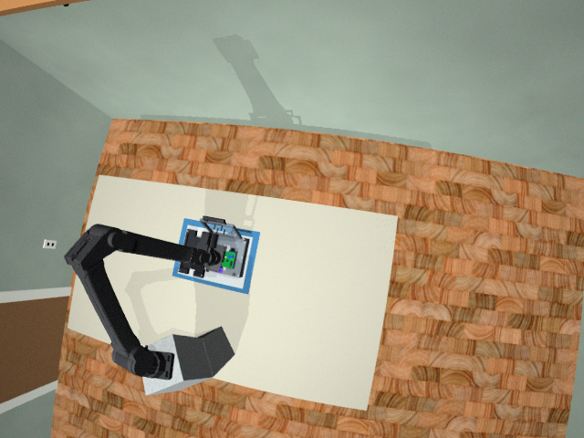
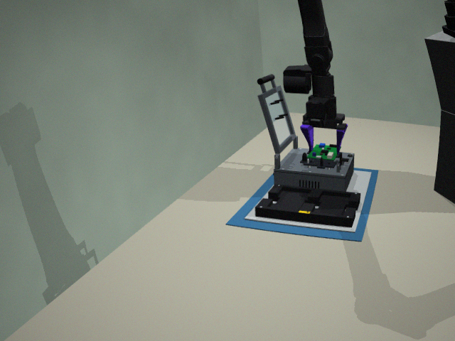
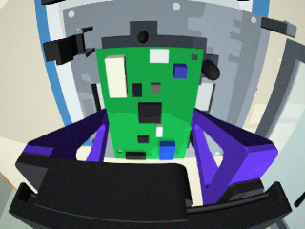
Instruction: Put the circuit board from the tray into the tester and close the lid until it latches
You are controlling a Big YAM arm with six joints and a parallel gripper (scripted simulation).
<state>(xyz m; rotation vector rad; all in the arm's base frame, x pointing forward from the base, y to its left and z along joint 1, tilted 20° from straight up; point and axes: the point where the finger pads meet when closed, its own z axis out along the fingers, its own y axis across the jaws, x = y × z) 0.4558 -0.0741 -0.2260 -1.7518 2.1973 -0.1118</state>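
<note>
Now: the green circuit board right at my hand. Also, from my hand: tester: 4 cm ahead, 3 cm to the left, 2 cm above; tester lid: 13 cm ahead, 9 cm above, 2 cm to the right; tester plate: 2 cm below, 1 cm to the left, 1 cm ahead.
</note>
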